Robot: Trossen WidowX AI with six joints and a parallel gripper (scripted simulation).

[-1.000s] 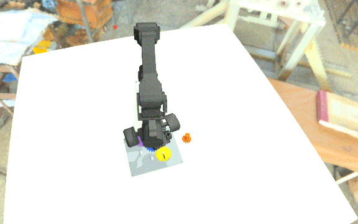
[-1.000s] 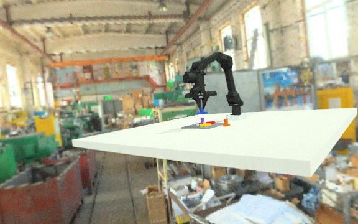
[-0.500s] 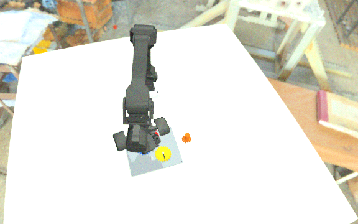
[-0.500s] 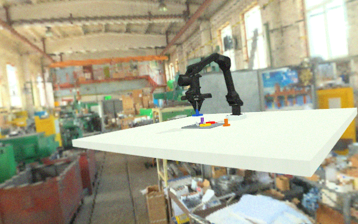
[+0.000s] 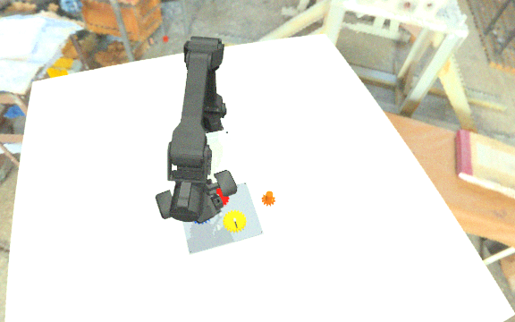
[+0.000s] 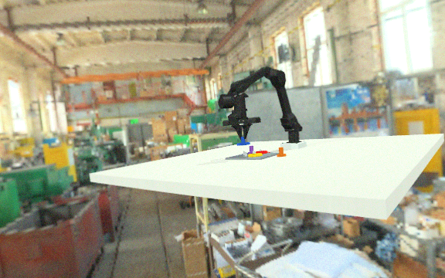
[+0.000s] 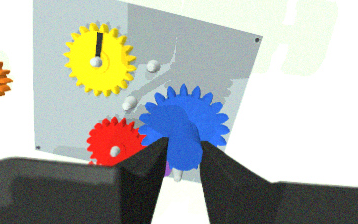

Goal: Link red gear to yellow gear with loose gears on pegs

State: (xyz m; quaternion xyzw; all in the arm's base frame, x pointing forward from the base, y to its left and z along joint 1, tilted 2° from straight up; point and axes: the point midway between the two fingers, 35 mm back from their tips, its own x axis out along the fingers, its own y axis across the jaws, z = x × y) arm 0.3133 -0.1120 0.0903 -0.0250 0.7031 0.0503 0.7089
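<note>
The blue gear is 1 cm below my gripper tip. Round my gripper tip: red gear 7 cm below, 6 cm to the left, 5 cm behind; then purple gear 6 cm below, 5 cm behind, 1 cm to the left; then yellow gear 8 cm to the left, 7 cm below, 3 cm ahead.
</note>
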